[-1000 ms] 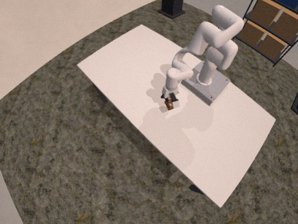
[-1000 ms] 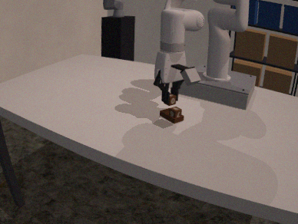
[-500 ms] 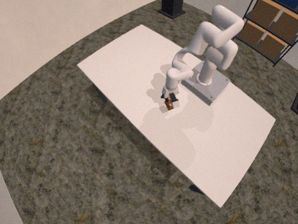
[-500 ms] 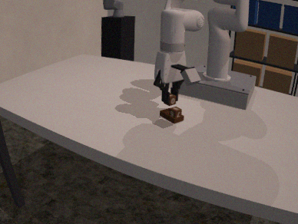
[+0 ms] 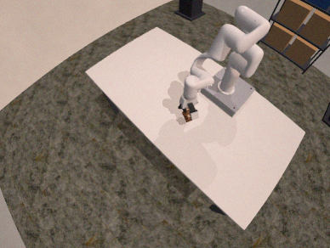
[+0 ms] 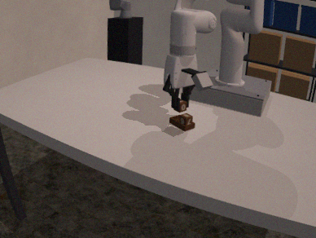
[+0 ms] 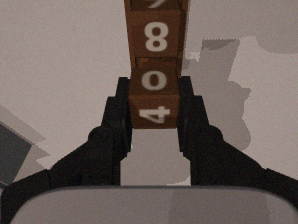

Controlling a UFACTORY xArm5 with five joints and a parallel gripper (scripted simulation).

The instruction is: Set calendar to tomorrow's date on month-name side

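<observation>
Now: the brown wooden cube 1 cm below my hand. Also, from my hand: tray 7 cm below, 2 cm to the left, 1 cm ahead.
</observation>
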